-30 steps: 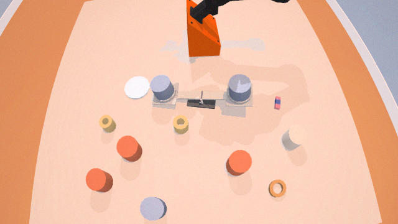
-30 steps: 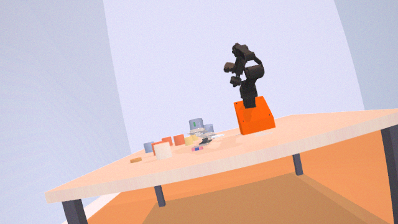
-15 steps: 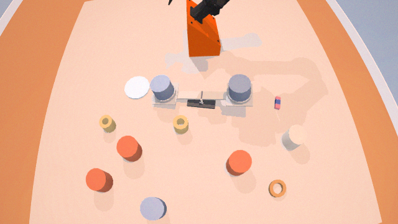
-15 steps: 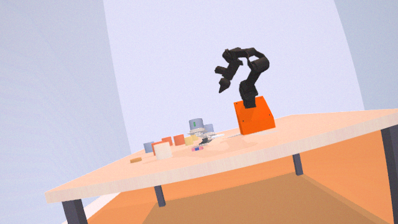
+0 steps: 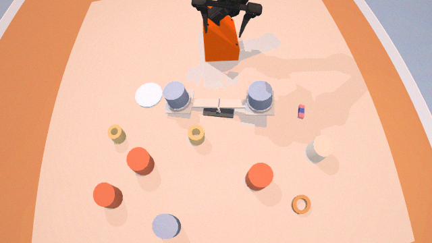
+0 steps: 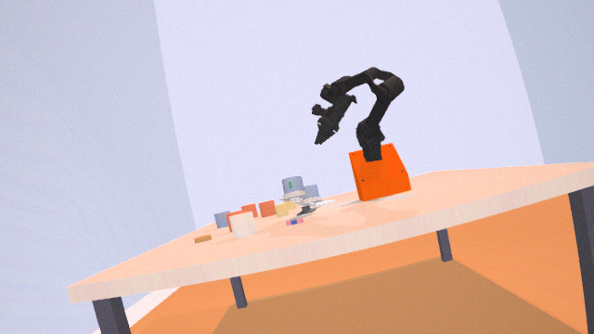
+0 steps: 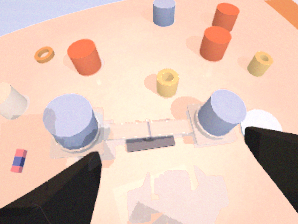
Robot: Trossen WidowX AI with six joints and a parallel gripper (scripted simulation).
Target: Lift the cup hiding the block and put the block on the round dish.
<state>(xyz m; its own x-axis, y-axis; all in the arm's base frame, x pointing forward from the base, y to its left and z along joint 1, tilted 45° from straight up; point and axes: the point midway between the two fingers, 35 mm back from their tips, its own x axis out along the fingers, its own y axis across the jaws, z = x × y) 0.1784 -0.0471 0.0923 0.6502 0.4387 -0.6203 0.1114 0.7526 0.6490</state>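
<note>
The pale lilac block lies 200 mm below my gripper tip, 140 mm to the right of it and 80 mm ahead of it. From my gripper tip the other things lie so: white round dish: 250 mm to the right, 240 mm below, 40 mm ahead; then balance: 200 mm below, 100 mm ahead; then grey-blue cup: 130 mm to the left, 130 mm below, 110 mm ahead.
</note>
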